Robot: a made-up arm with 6 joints. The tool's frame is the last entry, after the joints.
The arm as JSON. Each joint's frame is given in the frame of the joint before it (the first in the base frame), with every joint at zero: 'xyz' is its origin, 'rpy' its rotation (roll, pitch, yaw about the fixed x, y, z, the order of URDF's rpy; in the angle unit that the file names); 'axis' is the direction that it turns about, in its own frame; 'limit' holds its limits. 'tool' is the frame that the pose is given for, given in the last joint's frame.
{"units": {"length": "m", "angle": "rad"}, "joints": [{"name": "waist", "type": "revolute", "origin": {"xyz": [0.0, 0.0, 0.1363], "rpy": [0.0, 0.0, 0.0]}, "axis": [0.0, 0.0, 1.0], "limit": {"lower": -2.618, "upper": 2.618}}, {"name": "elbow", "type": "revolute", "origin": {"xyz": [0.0, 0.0, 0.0], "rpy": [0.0, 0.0, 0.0]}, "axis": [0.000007, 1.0, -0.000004], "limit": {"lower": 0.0, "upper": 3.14}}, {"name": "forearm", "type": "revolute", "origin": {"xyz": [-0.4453, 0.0, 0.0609], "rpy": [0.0, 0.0, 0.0]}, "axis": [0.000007, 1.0, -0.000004], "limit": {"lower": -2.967, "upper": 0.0}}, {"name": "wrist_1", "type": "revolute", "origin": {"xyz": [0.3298, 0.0, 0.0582], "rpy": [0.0, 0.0, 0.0]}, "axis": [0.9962, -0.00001, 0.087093], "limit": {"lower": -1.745, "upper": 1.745}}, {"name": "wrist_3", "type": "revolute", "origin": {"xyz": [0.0, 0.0, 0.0], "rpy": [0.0, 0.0, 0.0]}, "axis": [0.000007, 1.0, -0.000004], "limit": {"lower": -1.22, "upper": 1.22}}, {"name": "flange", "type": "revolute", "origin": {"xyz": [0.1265, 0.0, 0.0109], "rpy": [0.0, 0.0, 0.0]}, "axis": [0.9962, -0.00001, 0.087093], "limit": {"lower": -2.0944, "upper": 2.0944}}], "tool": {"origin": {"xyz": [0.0, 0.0, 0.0], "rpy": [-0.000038, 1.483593, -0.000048]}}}
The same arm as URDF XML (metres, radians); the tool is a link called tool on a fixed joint. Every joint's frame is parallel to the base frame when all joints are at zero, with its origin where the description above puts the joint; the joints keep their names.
<robot name="arm">
  <joint name="tool_fixed" type="fixed">
    <parent link="link6"/>
    <child link="tool"/>
    <origin xyz="0.0000 0.0000 0.0000" rpy="0.0000 1.4836 0.0000"/>
  </joint>
  <joint name="flange" type="revolute">
    <parent link="link5"/>
    <child link="link6"/>
    <origin xyz="0.1265 0.0000 0.0109"/>
    <axis xyz="0.9962 0 0.0871"/>
    <limit lower="-2.0944" upper="2.0944"/>
  </joint>
  <joint name="wrist_3" type="revolute">
    <parent link="link4"/>
    <child link="link5"/>
    <origin xyz="0.0000 0.0000 0.0000"/>
    <axis xyz="0 1 0"/>
    <limit lower="-1.2200" upper="1.2200"/>
  </joint>
  <joint name="wrist_1" type="revolute">
    <parent link="link3"/>
    <child link="link4"/>
    <origin xyz="0.3298 0.0000 0.0582"/>
    <axis xyz="0.9962 0 0.0871"/>
    <limit lower="-1.7450" upper="1.7450"/>
  </joint>
  <joint name="forearm" type="revolute">
    <parent link="link2"/>
    <child link="link3"/>
    <origin xyz="-0.4453 0.0000 0.0609"/>
    <axis xyz="0 1 0"/>
    <limit lower="-2.9670" upper="0.0000"/>
  </joint>
  <joint name="elbow" type="revolute">
    <parent link="link1"/>
    <child link="link2"/>
    <origin xyz="0.0000 0.0000 0.0000"/>
    <axis xyz="0 1 0"/>
    <limit lower="0.0000" upper="3.1400"/>
  </joint>
  <joint name="waist" type="revolute">
    <parent link="base_link"/>
    <child link="link1"/>
    <origin xyz="0.0000 0.0000 0.1363"/>
    <axis xyz="0 0 1"/>
    <limit lower="-2.6180" upper="2.6180"/>
  </joint>
  <link name="base_link"/>
  <link name="link1"/>
  <link name="link2"/>
  <link name="link3"/>
  <link name="link4"/>
  <link name="link5"/>
  <link name="link6"/>
  <link name="tool"/>
</robot>

